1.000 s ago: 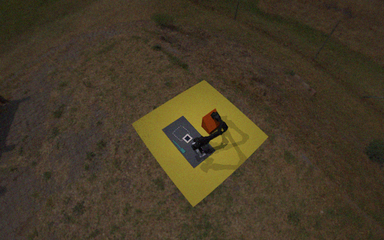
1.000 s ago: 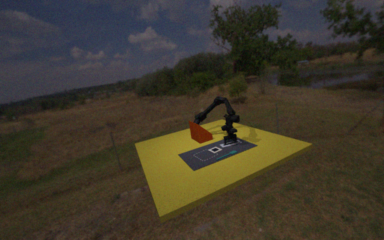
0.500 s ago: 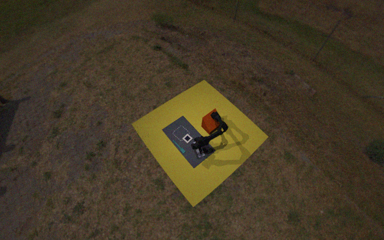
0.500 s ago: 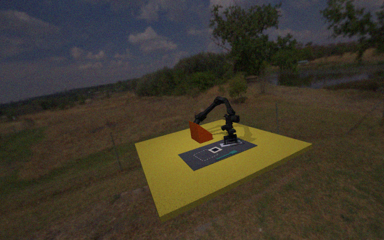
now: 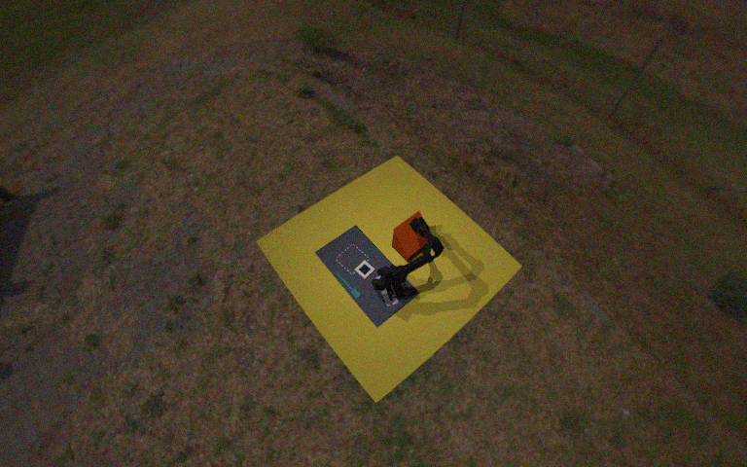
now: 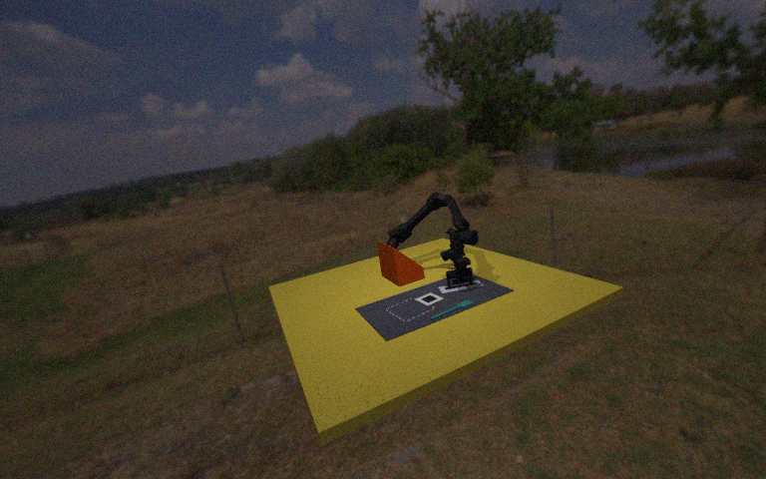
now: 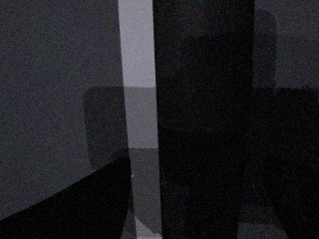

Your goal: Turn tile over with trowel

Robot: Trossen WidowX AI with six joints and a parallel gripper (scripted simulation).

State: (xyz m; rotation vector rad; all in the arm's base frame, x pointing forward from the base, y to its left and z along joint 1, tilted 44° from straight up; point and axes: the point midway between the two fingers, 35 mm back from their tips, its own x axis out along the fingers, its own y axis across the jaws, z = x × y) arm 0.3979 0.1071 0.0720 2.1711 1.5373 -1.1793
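The trowel is 10 mm behind my gripper tip, 20 mm to the right of it and 30 mm below it. From my gripper tip the other things lie so: dark grey mat 180 mm to the right, 80 mm below; then teal bar 140 mm ahead, 180 mm to the right, 60 mm below; then tile 10 mm behind, 200 mm to the right, 60 mm below.
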